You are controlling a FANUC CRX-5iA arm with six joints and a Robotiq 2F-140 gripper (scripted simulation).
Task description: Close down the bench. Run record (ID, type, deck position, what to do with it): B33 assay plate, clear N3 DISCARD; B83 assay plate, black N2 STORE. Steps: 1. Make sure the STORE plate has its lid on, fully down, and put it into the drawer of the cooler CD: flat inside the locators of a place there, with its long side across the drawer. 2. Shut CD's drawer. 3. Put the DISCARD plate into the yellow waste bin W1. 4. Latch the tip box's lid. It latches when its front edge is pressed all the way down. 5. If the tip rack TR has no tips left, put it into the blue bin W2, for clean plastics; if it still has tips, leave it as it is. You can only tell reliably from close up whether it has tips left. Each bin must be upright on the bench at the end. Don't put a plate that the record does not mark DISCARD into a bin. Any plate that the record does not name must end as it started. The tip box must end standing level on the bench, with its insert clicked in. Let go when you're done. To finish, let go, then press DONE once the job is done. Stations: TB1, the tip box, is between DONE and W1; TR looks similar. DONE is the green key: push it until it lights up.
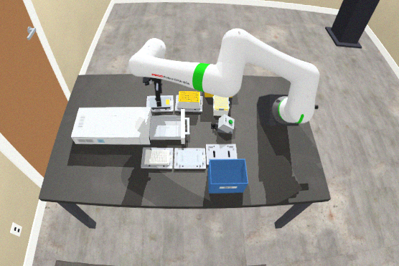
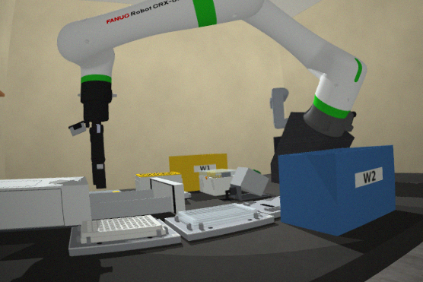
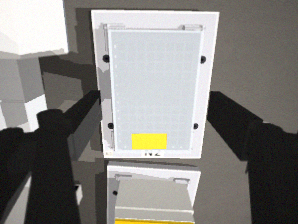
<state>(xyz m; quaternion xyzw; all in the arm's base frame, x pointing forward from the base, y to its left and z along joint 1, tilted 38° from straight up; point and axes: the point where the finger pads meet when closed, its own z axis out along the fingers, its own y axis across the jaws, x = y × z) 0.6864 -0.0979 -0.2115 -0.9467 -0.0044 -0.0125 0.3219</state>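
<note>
Now: the translucent plate lid 40 mm below my hand. From my hand the other things lie so: white deck nest: 60 mm below; tip rack TR: 190 mm behind, 20 mm below; black assay plate: 50 mm below.
</note>
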